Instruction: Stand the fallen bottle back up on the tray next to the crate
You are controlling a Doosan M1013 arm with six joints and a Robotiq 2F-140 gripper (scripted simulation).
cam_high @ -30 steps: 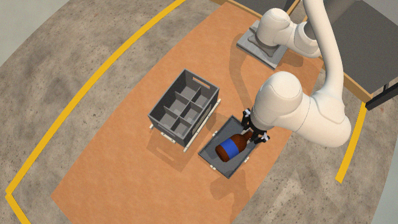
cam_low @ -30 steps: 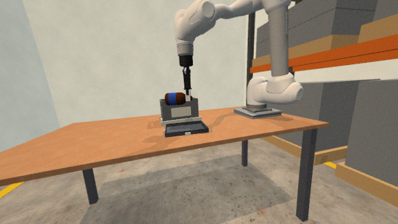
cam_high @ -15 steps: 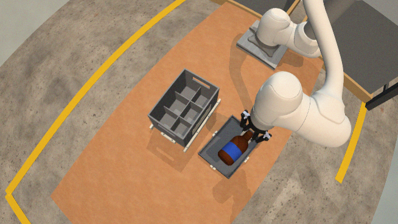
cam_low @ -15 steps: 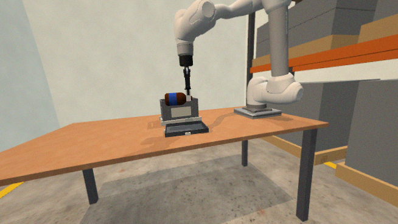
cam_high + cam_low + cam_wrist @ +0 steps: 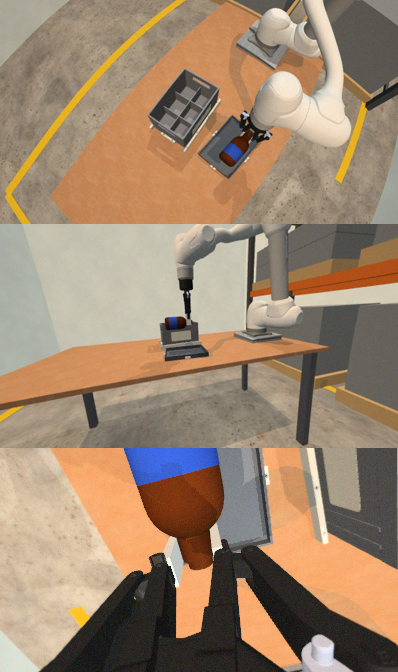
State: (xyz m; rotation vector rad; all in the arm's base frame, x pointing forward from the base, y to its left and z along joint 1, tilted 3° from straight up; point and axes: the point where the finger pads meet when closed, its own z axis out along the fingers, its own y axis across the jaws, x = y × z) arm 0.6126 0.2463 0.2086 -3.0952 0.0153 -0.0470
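The bottle is 50 mm ahead of my hand and 20 mm below it. The rest, counted from my hand: grey crate 50 mm ahead, 290 mm to the right, 140 mm below; grey tray 30 mm ahead, 30 mm to the right, 210 mm below.
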